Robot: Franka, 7 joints.
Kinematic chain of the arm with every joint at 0, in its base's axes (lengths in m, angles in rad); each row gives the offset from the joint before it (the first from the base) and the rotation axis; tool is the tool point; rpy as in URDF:
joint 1: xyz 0 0 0.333 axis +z
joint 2: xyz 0 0 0 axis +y
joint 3: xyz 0 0 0.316 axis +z
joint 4: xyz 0.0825 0 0 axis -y
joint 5: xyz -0.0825 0 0.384 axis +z
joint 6: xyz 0 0 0 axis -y
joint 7: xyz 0.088 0 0 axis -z
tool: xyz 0 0 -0.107 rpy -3.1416 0 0
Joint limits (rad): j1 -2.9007..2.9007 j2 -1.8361..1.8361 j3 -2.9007..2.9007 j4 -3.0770..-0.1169 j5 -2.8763..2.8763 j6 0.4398..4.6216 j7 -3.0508..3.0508
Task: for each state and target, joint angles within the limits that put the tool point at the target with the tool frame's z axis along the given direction. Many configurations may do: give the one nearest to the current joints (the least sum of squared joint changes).
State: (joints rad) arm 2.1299 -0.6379 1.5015 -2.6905 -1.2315 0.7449 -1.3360
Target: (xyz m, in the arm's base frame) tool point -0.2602 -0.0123 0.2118 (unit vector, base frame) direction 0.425 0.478 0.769
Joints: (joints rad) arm 1.5722 -1.0326 2.2225 -2.5819 -0.5453 1.0954 -1.3360
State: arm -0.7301 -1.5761 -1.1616 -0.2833 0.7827 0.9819 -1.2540
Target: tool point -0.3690 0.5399 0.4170 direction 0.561 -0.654 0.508
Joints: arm -1.4112 -1.8361 -1.1422 -0.8287 0.8191 0.6768 -1.2540
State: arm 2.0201 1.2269 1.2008 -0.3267 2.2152 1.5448 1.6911
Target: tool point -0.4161 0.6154 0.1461 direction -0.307 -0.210 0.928
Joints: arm 1.8384 1.7379 0.7358 -0.5734 1.8104 1.0904 1.6911
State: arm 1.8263 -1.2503 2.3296 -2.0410 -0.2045 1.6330 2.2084
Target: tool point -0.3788 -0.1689 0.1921 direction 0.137 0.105 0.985
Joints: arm 1.9446 -1.8048 2.1127 -2.2300 -0.8773 1.2343 2.2084
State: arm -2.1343 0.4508 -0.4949 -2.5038 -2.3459 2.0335 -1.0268
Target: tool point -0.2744 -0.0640 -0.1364 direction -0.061 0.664 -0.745
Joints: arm -2.7326 1.1457 -0.1164 -2.2348 -1.6012 2.5464 -1.0268
